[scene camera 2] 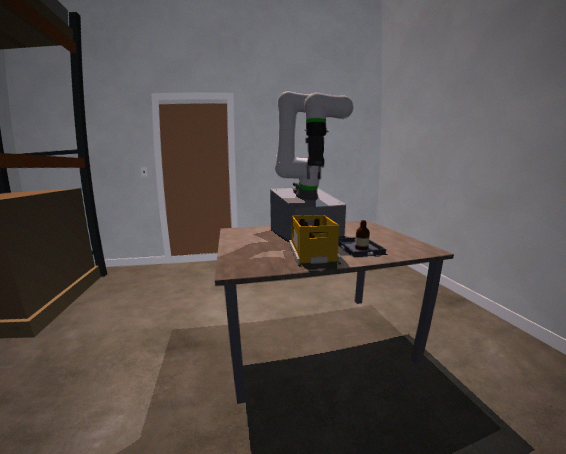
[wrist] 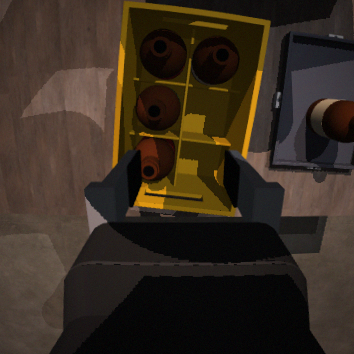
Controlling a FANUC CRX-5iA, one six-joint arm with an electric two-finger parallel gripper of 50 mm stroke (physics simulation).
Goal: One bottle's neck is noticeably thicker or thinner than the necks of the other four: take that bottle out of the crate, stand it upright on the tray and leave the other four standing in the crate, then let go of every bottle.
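Frame: origin at the arm's base, x right, y ahead, z up, level; centimetres.
Where they show: gripper, between the fingertips: (scene camera 2: 313, 179) (wrist: 182, 166); arm's base, origin of its link: (scene camera 2: 306, 196).
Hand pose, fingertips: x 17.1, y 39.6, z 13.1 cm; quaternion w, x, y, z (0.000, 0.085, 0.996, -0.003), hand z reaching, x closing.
Observation:
Each offset is from my fingertips to the top centre of the thing. Level surfaces: height alone.
The yellow crate {dx -0.6, dy -0.9, dz -20.6 cm} (scene camera 2: 326, 250) (wrist: 120, 100) stands on the table. Four brown bottles stand in it: in the wrist view one at the far left (wrist: 162, 67), one at the far right (wrist: 212, 67), one at middle left (wrist: 162, 97) and one at near left (wrist: 159, 150). The middle right and near right compartments are empty. A fifth brown bottle {dx -28.5, dy +4.8, dz -22.2 cm} (scene camera 2: 362, 234) (wrist: 341, 120) with a pale label stands upright on the dark tray {dx -28.8, dy +2.3, dz -35.6 cm} (scene camera 2: 378, 248) (wrist: 310, 60). My gripper (scene camera 2: 313, 173) (wrist: 182, 166) is open and empty, high above and apart from the crate and bottles. Small neck differences are hard to judge.
The wooden table {dz -38.2 cm} (scene camera 2: 245, 260) (wrist: 60, 150) carries the crate and, to its right, the tray. The grey robot base block (scene camera 2: 280, 215) stands behind the crate. A storage rack (scene camera 2: 87, 200) stands far left, and a brown door (scene camera 2: 195, 175) is in the back wall.

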